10 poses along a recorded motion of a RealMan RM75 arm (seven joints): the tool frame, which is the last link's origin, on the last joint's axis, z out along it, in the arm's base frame.
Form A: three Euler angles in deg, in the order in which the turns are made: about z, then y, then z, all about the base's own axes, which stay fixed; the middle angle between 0 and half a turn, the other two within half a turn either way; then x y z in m.
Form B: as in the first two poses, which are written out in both.
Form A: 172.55 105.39 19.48 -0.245 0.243 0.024
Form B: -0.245 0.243 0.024 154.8 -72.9 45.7
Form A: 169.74 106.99 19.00 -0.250 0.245 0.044
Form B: -0.250 0.245 0.044 149.8 -70.2 50.8
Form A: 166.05 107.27 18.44 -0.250 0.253 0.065
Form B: -0.250 0.253 0.065 142.2 -67.9 58.4
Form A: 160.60 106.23 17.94 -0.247 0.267 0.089
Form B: -0.247 0.267 0.089 131.2 -64.9 69.5
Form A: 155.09 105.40 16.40 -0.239 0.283 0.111
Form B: -0.239 0.283 0.111 123.2 -61.0 76.6
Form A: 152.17 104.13 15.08 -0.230 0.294 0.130
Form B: -0.230 0.294 0.130 118.3 -59.0 80.3
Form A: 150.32 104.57 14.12 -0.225 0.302 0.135
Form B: -0.225 0.302 0.135 117.7 -57.2 80.3
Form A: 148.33 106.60 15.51 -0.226 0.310 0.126
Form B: -0.226 0.310 0.126 119.6 -54.6 80.7
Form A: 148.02 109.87 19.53 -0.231 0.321 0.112
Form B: -0.231 0.321 0.112 124.3 -52.9 81.0
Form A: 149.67 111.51 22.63 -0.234 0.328 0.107
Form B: -0.234 0.328 0.107 128.0 -53.4 80.6
